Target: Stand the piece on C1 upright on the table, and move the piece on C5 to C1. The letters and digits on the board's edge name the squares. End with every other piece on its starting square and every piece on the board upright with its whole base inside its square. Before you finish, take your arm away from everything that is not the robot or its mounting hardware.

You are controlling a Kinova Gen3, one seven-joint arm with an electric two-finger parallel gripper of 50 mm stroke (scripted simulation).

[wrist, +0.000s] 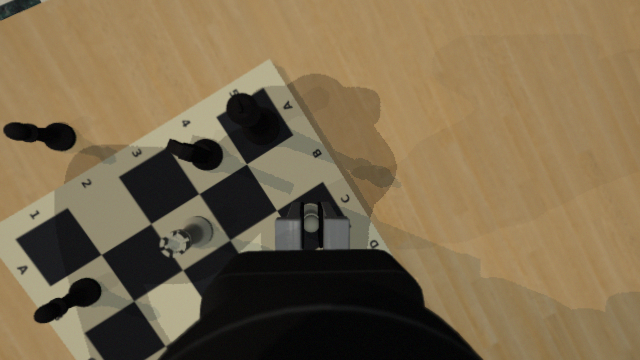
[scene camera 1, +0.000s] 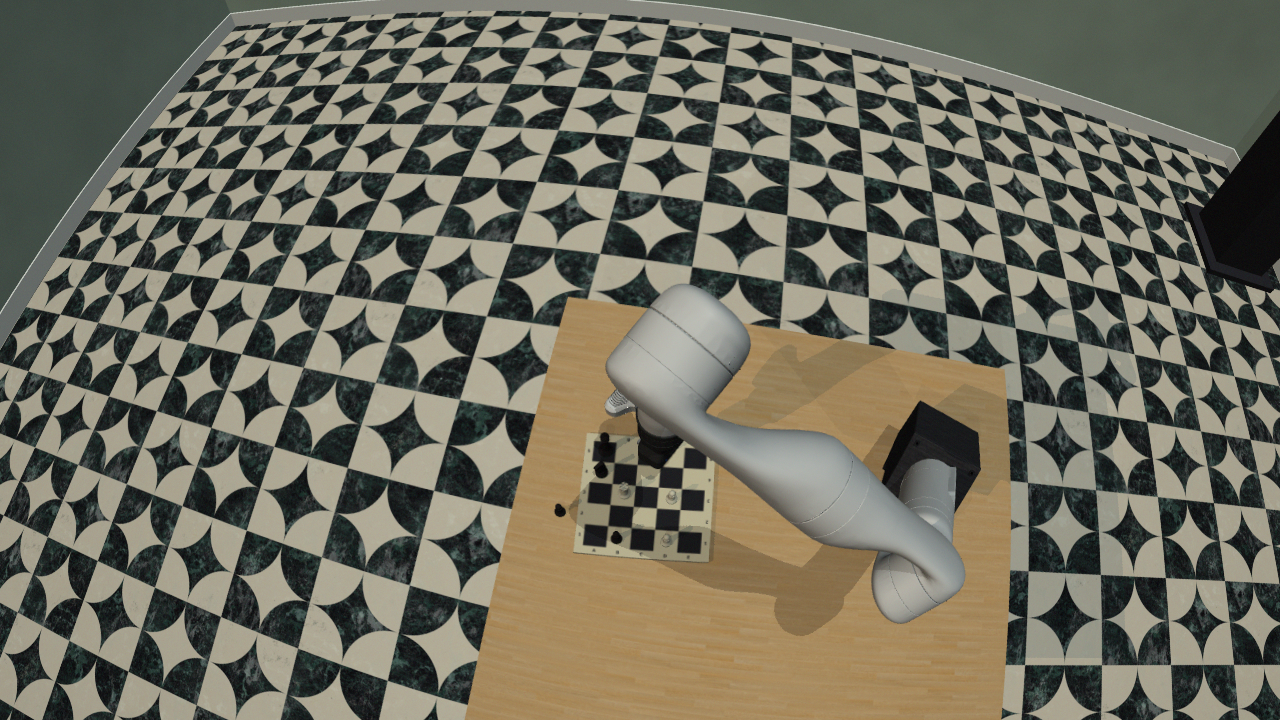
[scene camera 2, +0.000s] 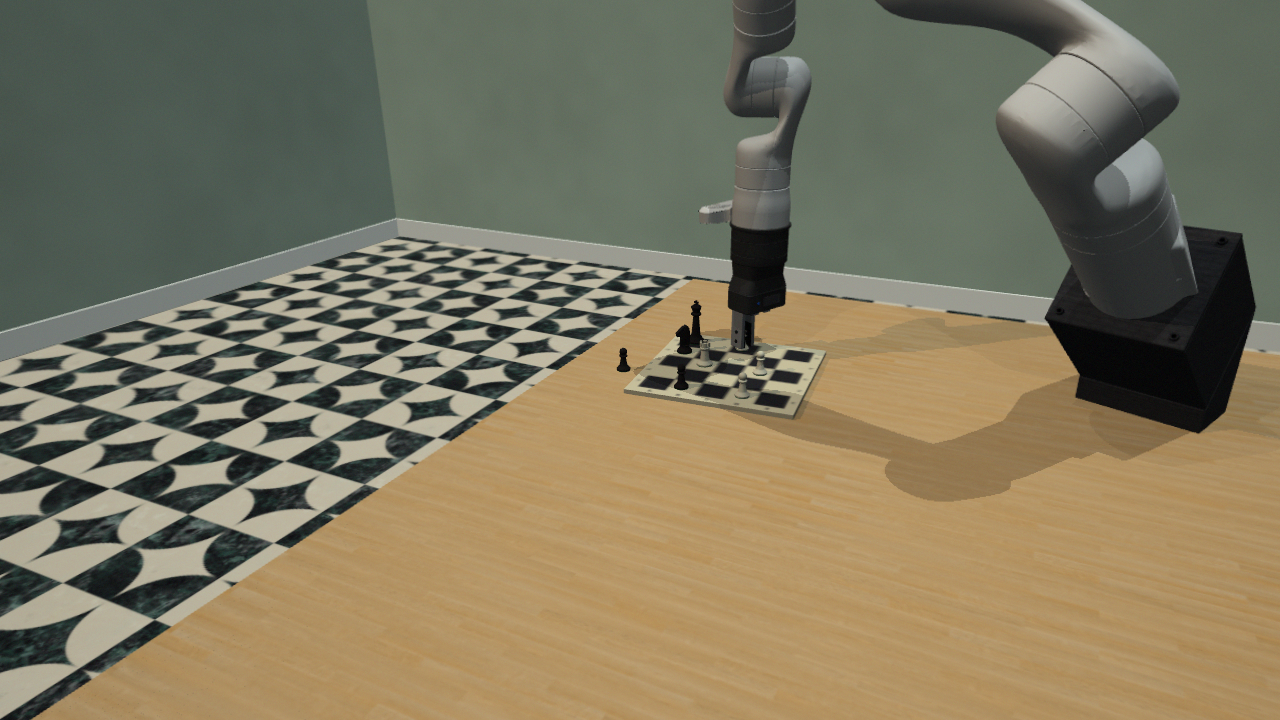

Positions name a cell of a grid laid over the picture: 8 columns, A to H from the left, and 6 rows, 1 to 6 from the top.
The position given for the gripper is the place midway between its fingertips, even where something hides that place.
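Observation:
The gripper (scene camera 2: E3) can also be seen in the wrist view (wrist: D4) and in scene camera 1 (scene camera 1: E4). With it in the scene is a chessboard (scene camera 1: E5), which appears in scene camera 2 (scene camera 2: E4) and in the wrist view (wrist: B4) too, and a black pawn (wrist: A3) is visible as well.

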